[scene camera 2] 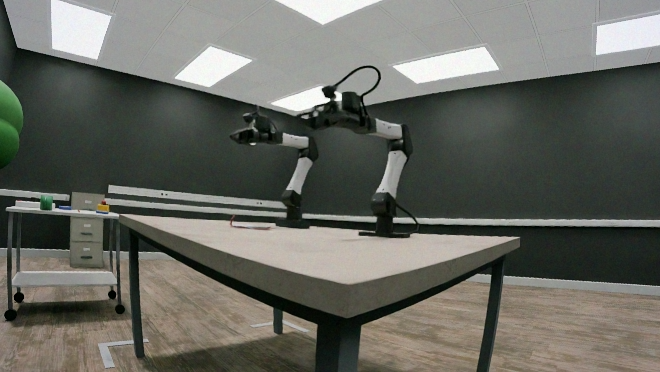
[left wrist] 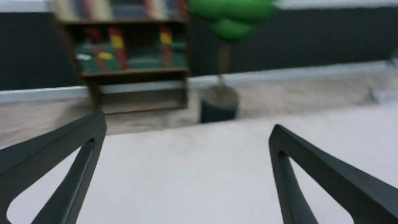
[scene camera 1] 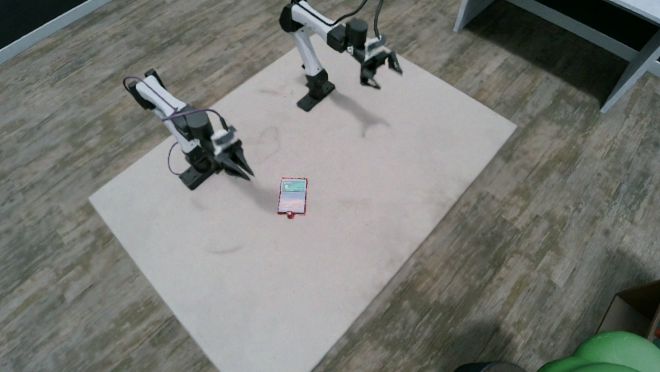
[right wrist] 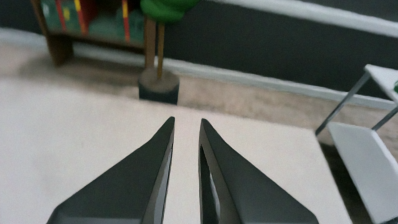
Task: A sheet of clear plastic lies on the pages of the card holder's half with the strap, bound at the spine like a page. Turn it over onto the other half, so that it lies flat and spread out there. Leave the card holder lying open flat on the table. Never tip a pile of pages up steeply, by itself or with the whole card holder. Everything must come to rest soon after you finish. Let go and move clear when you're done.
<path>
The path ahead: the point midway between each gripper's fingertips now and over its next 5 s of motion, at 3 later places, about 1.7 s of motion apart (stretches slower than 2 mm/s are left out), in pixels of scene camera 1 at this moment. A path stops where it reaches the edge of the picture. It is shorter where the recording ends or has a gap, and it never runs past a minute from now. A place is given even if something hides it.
My left gripper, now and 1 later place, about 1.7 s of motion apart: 391, 83; 316, 157
My right gripper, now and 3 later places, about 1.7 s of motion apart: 253, 178; 281, 212; 280, 204; 280, 182
</path>
